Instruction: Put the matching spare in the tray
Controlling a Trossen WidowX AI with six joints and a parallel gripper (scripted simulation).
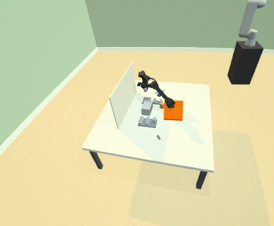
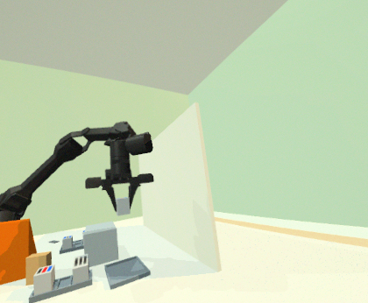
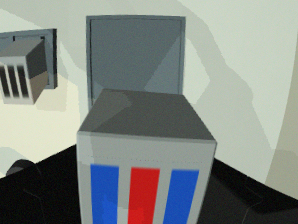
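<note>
My gripper tip is 160 mm above the grey tray. From my gripper tip the other things lie so: small tan block (200 mm behind, 130 mm to the left, 130 mm below); upright panel (220 mm ahead, 150 mm to the left, 60 mm above); mounted unit (30 mm behind, 200 mm to the left, 110 mm below).
</note>
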